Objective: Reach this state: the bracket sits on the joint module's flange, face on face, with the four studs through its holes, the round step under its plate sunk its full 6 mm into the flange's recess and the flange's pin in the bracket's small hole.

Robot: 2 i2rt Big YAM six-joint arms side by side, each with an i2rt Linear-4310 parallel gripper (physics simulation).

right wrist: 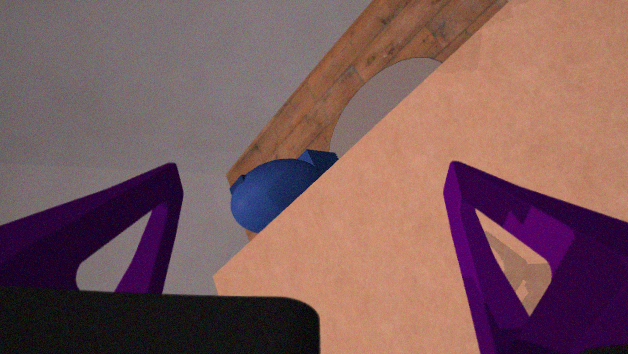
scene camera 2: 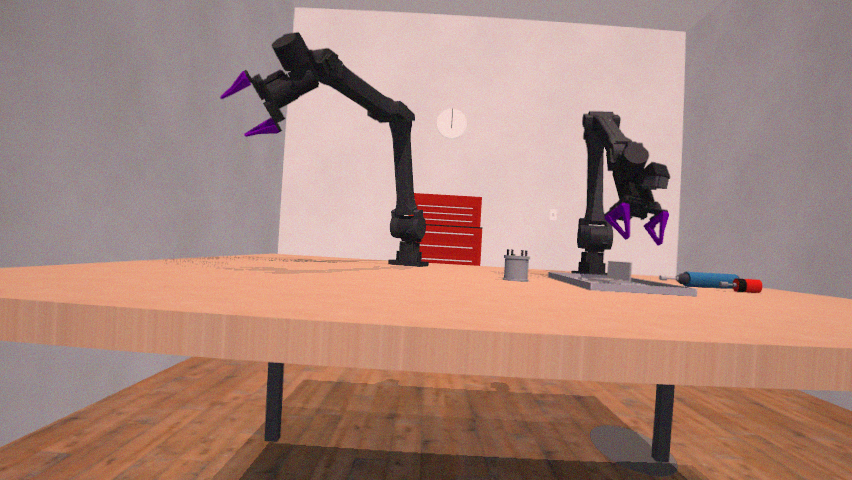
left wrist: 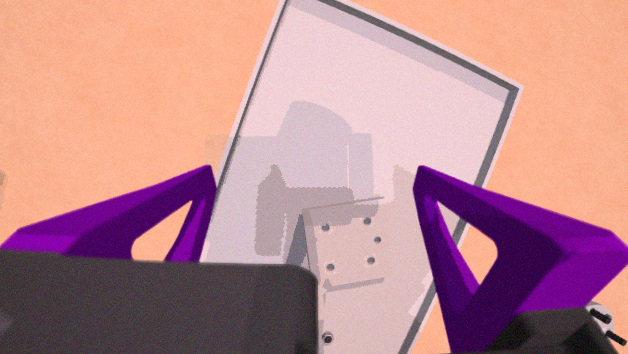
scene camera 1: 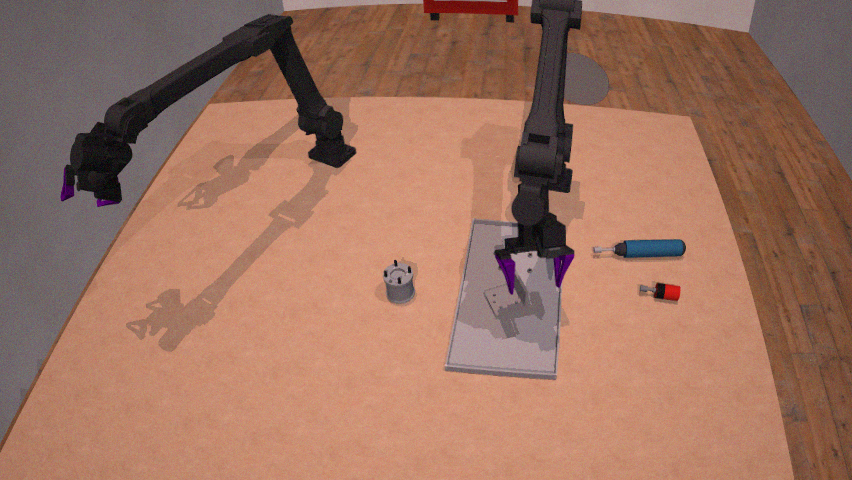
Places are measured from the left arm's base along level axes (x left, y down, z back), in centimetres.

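Pixels of known places: left gripper, fingertip midpoint: (scene camera 2: 644, 241) (left wrist: 314, 176) (scene camera 1: 535, 290); right gripper, fingertip midpoint: (right wrist: 313, 177) (scene camera 2: 232, 117) (scene camera 1: 79, 201); right arm's base, link origin: (scene camera 2: 408, 265) (scene camera 1: 332, 154).
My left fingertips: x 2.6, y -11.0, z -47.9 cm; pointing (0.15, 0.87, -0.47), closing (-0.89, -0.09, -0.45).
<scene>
For each thing: its top centre in the pictures, then the offset to it from my left fingertips. "spot": a spot on its surface instead.
- shallow grey tray, top centre: (left wrist: 325, 269) (scene camera 1: 511, 289) (scene camera 2: 610, 278) dy +9.4, dx -5.6, dz +7.2 cm
- joint module, top centre: (left wrist: 602, 347) (scene camera 1: 397, 269) (scene camera 2: 517, 249) dy +3.6, dx -28.9, dz +2.4 cm
- blue-handled tool, surface spot: (scene camera 1: 654, 248) (scene camera 2: 713, 275) spot: dy +7.5, dx +26.1, dz +24.9 cm
- short red-handled tool, top centre: (scene camera 1: 661, 285) (scene camera 2: 739, 278) dy +7.6, dx +28.0, dz +13.5 cm
The grey angle bracket (scene camera 1: 500, 299) (scene camera 2: 619, 270) (left wrist: 350, 246) lies in the shallow grey tray (scene camera 1: 500, 372) (scene camera 2: 643, 290) (left wrist: 520, 88). Its plate with holes faces up and its wall stands upright. My left gripper (scene camera 1: 534, 289) (scene camera 2: 642, 240) (left wrist: 314, 176) is open above the tray and the bracket, touching neither. The joint module (scene camera 1: 400, 290) (scene camera 2: 516, 269) stands upright on the table, left of the tray in scene camera 1, studs up, with no bracket on it. Its pin is too small to tell. My right gripper (scene camera 1: 83, 201) (scene camera 2: 234, 116) (right wrist: 313, 177) is open, high at the far left.
Small nuts (scene camera 1: 530, 270) (left wrist: 327, 338) lie in the tray near the bracket. A blue-handled tool (scene camera 1: 654, 248) (scene camera 2: 712, 279) and a short red-handled tool (scene camera 1: 670, 291) (scene camera 2: 747, 285) lie right of the tray. A blue object (right wrist: 275, 192) shows beyond the table edge.
</scene>
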